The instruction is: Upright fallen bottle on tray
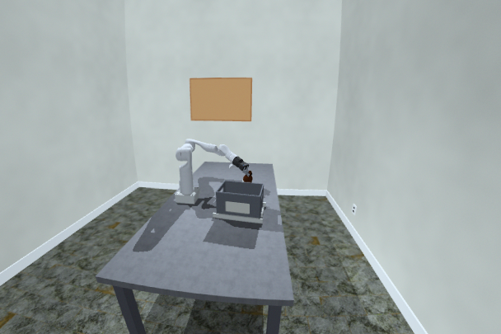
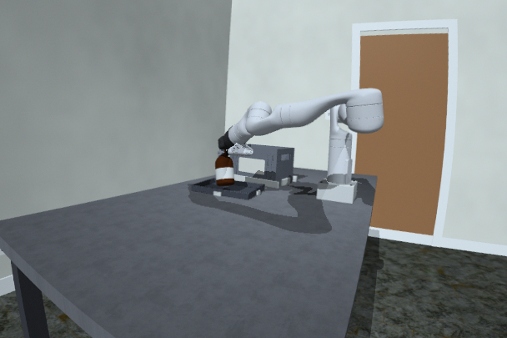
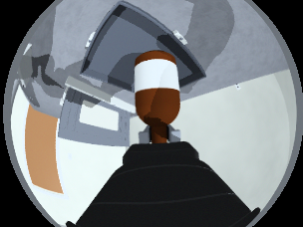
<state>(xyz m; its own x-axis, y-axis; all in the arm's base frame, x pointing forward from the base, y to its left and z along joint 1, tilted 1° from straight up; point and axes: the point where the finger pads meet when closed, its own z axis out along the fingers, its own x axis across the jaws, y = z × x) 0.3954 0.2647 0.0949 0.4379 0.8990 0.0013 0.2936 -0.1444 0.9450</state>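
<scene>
Right now my hand is 10 mm past the bottle, 10 mm to the right of it and 50 mm above it. From my hand the other things lie so: tray: 20 mm behind, 20 mm to the right, 140 mm below; crate: 30 mm ahead, 300 mm to the right, 70 mm below.
</scene>
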